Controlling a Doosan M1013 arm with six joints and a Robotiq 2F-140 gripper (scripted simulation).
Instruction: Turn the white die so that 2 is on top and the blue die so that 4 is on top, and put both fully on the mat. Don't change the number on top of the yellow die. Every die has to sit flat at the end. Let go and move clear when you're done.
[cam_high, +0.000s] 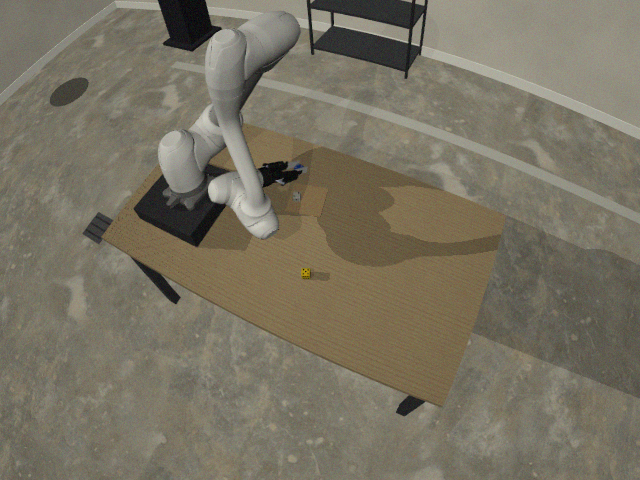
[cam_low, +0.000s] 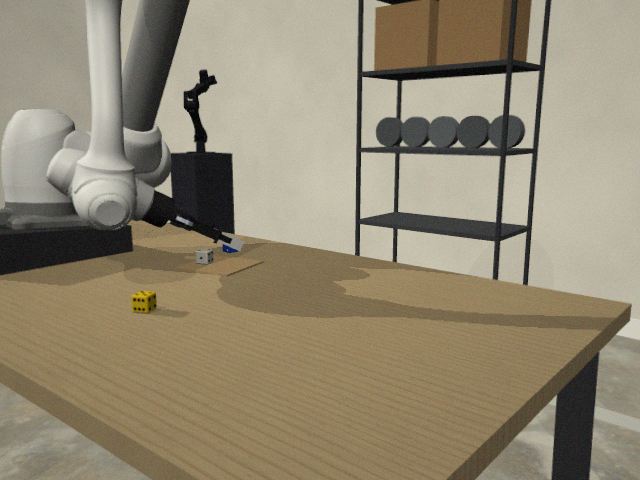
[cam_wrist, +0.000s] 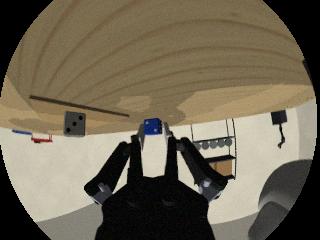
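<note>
My hand is 20 mm above the blue die and 10 mm to the right of it. The rest, counted from my hand: white die (120 mm to the right, 70 mm ahead, 10 mm below); then mat (110 mm ahead, 100 mm to the right, 30 mm below); then yellow die (380 mm to the right, 280 mm ahead, 20 mm below).
</note>
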